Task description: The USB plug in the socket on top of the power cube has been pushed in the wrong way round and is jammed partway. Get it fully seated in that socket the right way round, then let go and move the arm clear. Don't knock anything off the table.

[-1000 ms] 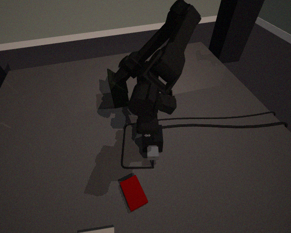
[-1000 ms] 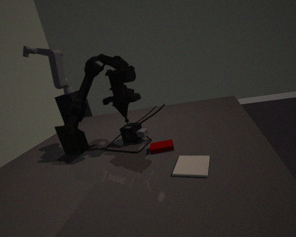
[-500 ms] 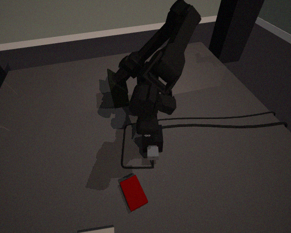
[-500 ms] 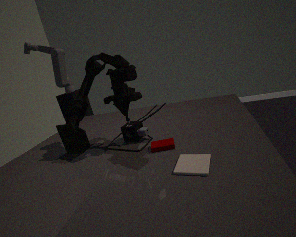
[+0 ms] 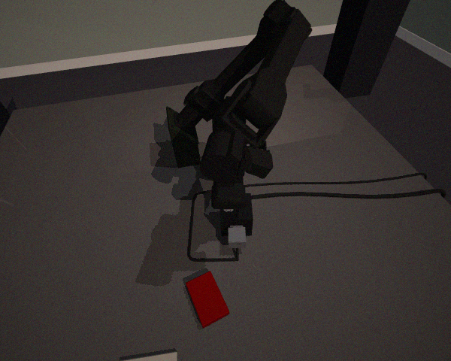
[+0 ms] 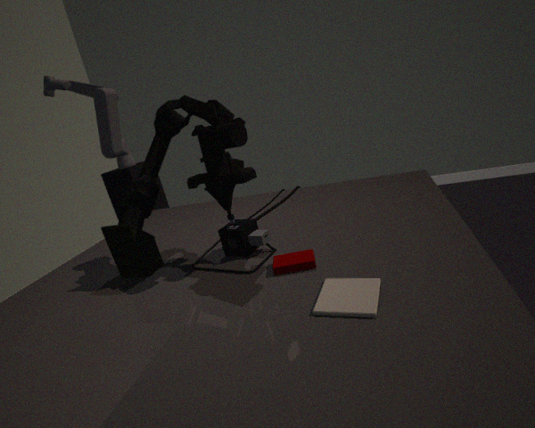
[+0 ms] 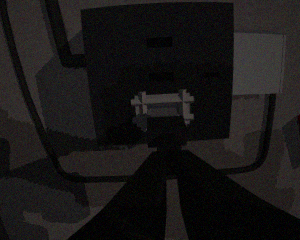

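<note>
My gripper tip is now 2 cm above the USB plug. From my gripper tip the other things lie so: white flat pad (31 cm ahead, 21 cm to the right, 12 cm below); then red block (18 cm ahead, 8 cm to the right, 12 cm below).
</note>
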